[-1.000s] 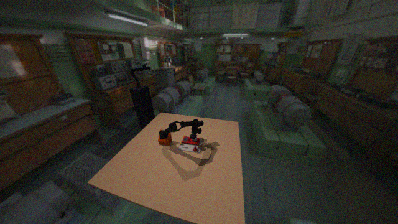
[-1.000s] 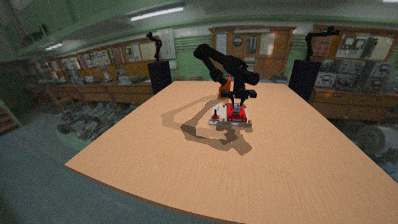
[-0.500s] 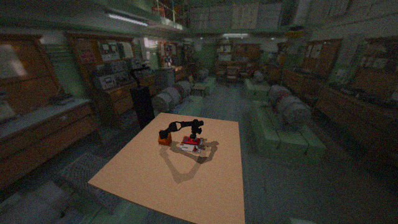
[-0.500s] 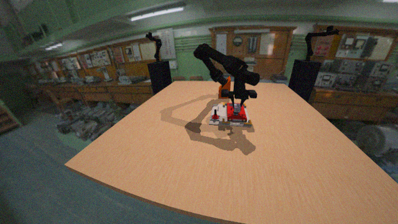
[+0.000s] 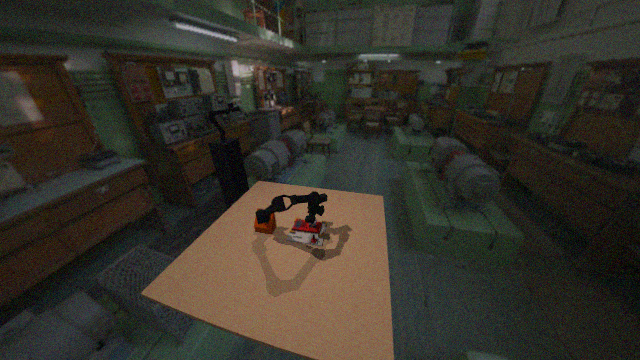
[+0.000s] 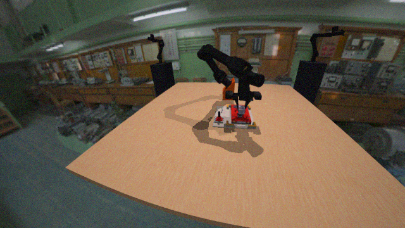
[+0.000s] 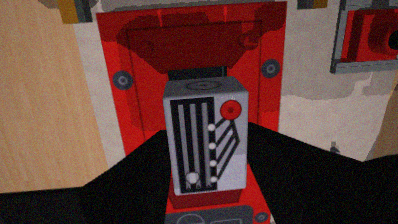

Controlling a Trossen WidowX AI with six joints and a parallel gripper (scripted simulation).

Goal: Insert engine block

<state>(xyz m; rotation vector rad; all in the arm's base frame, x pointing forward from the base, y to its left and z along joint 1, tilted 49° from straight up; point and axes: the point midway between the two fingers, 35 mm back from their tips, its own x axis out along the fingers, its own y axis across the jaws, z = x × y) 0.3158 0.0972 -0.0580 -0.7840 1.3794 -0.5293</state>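
My gripper tip is now 1 cm above the grey engine block.
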